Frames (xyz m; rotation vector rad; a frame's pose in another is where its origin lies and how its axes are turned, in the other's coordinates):
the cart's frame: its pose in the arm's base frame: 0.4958 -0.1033 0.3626 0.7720 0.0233 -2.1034
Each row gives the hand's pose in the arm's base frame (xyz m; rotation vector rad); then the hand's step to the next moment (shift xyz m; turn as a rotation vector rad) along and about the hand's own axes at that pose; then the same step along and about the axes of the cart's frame.
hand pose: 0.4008 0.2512 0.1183 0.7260 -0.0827 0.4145
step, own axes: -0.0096 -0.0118 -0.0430 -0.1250 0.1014 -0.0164
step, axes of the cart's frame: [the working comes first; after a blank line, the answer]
step, axes of the arm's base frame: -0.0071 0.0172 -0.0416 -0.1557 0.0364 0.0245

0.0126 -0.0265 -0.0349 0.0271 -0.1319 0.0897
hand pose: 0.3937 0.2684 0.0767 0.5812 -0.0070 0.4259
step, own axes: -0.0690 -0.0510 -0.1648 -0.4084 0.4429 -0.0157
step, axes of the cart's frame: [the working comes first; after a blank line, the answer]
step, axes of the arm's base frame: -0.0615 0.0228 -0.1738 -0.5483 0.1827 0.1709

0.1022 -0.1040 -0.1152 0.0106 -0.4766 0.3687
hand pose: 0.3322 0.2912 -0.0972 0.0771 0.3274 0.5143
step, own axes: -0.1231 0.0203 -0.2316 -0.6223 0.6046 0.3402
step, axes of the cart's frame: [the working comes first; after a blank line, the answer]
step, axes of the arm's base frame: -0.1861 -0.0454 -0.1803 -0.6836 0.2206 0.5938

0.2089 -0.1557 -0.0366 -0.1843 -0.4929 0.7691
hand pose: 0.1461 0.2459 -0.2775 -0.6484 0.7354 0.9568
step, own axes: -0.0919 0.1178 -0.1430 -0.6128 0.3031 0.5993
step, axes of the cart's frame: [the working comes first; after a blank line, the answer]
step, axes of the arm's base frame: -0.1768 -0.1028 -0.0310 -0.3446 0.2934 0.7885

0.1673 -0.0752 0.0956 -0.4863 -0.2372 0.7306
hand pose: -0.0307 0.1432 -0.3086 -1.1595 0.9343 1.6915
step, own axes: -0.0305 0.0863 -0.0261 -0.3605 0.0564 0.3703
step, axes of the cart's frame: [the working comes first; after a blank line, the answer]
step, axes of the arm's base frame: -0.0662 -0.0611 0.0309 -0.0948 0.2315 0.4557

0.0565 -0.0033 0.0765 -0.3710 -0.0981 0.3507
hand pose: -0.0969 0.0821 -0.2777 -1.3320 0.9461 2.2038
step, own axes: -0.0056 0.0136 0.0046 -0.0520 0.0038 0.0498
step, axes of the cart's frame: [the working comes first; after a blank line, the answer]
step, axes of the arm's base frame: -0.0088 -0.0061 0.0111 -0.0087 0.0338 0.0631

0.0023 0.0000 0.0152 -0.0545 -0.0114 0.0458
